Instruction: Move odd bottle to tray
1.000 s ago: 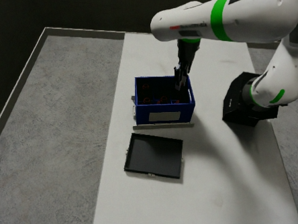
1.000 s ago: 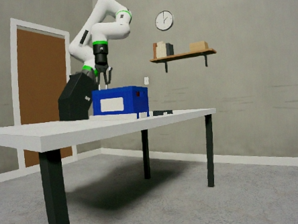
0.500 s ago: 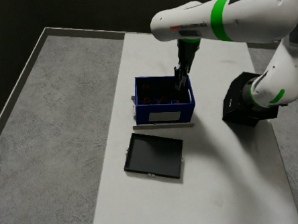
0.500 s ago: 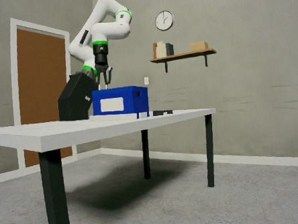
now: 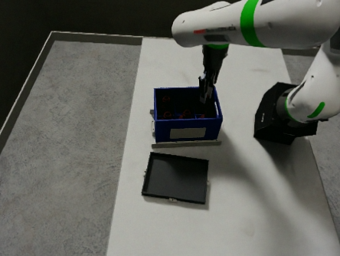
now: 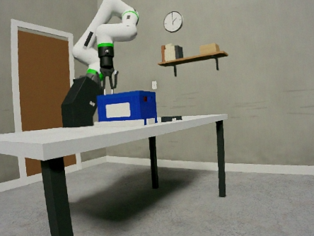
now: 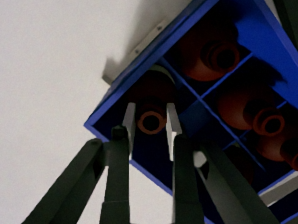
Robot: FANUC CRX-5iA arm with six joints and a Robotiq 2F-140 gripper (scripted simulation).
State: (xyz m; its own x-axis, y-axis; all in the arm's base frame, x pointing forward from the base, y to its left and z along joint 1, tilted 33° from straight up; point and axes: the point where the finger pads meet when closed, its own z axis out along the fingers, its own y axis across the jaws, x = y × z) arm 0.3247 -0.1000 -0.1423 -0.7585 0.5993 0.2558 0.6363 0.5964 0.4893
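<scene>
Now: the crate 90 mm below my hand, 80 mm ahead of it and 60 mm to the left of it. From my hand the other things lie so: dark tray 320 mm to the left, 160 mm below, 120 mm ahead.
</scene>
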